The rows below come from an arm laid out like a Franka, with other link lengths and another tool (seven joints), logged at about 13 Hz.
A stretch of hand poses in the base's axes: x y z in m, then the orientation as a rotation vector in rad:
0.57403, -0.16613, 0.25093, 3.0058, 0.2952, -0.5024
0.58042, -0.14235, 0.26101, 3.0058, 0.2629, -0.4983
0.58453, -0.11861, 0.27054, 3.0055, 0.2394, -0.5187
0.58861, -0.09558, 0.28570, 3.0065, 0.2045, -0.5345
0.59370, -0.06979, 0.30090, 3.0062, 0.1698, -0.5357
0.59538, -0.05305, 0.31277, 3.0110, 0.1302, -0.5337
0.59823, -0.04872, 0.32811, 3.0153, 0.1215, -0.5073
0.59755, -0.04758, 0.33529, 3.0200, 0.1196, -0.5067
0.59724, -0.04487, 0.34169, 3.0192, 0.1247, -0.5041
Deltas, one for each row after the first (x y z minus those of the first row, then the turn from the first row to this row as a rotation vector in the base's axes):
0.00639, 0.02378, 0.01008, -0.0067, -0.0038, -0.0200
0.01050, 0.04752, 0.01961, -0.0094, 0.0088, -0.0358
0.01458, 0.07055, 0.03477, -0.0129, 0.0180, -0.0588
0.01967, 0.09634, 0.04997, -0.0189, 0.0177, -0.0807
0.02135, 0.11308, 0.06184, -0.0205, 0.0151, -0.1067
0.02420, 0.11741, 0.07718, -0.0203, -0.0026, -0.1118
0.02352, 0.11855, 0.08436, -0.0160, -0.0031, -0.1138
0.02321, 0.12126, 0.09076, -0.0163, -0.0046, -0.1103

